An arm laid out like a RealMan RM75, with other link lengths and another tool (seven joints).
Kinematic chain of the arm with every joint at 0, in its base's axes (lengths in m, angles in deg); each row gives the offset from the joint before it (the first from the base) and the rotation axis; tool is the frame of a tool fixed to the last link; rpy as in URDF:
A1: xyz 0 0 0.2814 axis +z
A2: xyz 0 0 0 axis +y
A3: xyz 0 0 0.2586 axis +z
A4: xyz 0 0 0 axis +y
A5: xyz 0 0 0.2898 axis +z
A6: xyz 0 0 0 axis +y
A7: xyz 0 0 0.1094 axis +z
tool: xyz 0.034 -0.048 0.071 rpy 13.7 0 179.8
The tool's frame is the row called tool.
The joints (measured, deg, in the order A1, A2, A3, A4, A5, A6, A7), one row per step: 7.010 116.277 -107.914 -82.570 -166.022 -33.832 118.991; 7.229 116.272 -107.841 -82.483 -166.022 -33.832 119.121; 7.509 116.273 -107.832 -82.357 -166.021 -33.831 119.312; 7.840 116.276 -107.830 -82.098 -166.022 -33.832 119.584; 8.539 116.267 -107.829 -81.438 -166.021 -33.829 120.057; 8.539 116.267 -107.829 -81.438 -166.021 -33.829 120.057; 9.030 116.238 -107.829 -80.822 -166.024 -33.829 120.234; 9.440 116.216 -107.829 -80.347 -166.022 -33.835 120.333; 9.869 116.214 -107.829 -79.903 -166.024 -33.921 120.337; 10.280 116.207 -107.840 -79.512 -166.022 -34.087 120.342
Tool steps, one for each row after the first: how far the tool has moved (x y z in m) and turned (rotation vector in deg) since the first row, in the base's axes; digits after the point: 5 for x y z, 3 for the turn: -0.00075 0.00098 0.00029 0.076 0.066 0.034; -0.00188 0.00202 0.00001 0.099 0.162 0.086; -0.00238 0.00303 -0.00067 0.092 0.268 0.030; -0.00266 0.00503 -0.00233 0.005 0.363 -0.121; -0.00266 0.00503 -0.00233 0.005 0.363 -0.121; -0.00175 0.00629 -0.00374 -0.158 0.233 -0.264; -0.00134 0.00740 -0.00483 -0.299 0.106 -0.326; -0.00130 0.00854 -0.00604 -0.507 -0.092 -0.341; -0.00133 0.00953 -0.00724 -0.749 -0.302 -0.386
